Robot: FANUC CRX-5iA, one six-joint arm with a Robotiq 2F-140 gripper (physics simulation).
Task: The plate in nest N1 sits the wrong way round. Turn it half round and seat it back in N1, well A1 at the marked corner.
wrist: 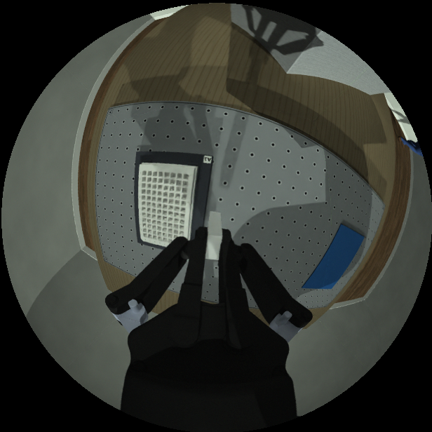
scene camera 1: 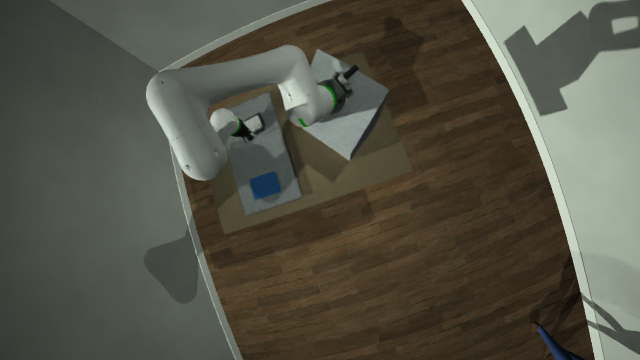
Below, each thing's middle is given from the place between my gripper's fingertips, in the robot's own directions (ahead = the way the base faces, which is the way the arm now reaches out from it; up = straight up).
Now: hand 8 cm to the left of the white well plate (wrist: 165, 190), 1 cm below it and 1 cm past it. From my hand the other things lie so: blue rectangle (wrist: 344, 245) 30 cm to the left, 5 cm ahead, 1 cm below.
